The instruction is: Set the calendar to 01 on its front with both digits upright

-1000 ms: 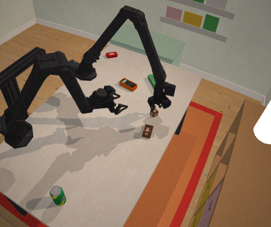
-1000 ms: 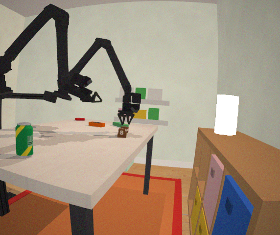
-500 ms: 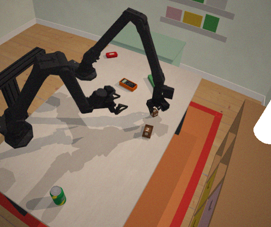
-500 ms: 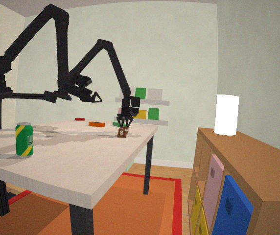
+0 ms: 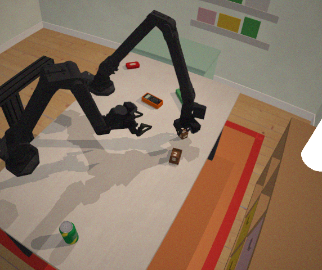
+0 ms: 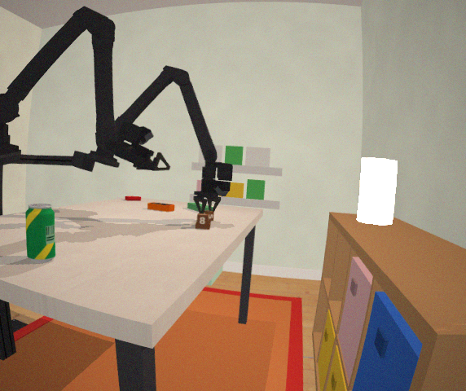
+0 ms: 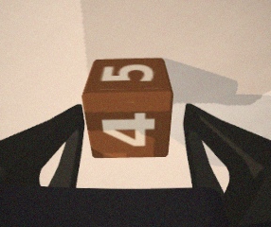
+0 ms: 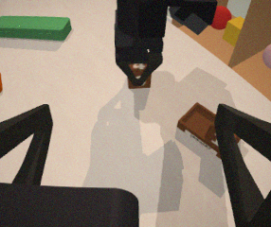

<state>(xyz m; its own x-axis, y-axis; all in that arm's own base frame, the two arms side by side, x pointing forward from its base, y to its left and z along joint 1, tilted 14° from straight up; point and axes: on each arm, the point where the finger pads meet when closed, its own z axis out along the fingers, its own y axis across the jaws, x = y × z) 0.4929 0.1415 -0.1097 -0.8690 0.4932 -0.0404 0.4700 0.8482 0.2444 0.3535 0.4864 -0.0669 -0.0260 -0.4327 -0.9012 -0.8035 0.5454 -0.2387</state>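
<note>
My left gripper is now 30 mm short of the brown tray, 160 mm to the left of it and 20 mm above it. Also, from my left hand: red item: 610 mm behind, 450 mm to the left, 10 mm below; then brown number cube: 40 mm ahead, 180 mm to the right; then orange multimeter: 290 mm behind, 160 mm to the left, 10 mm below.
</note>
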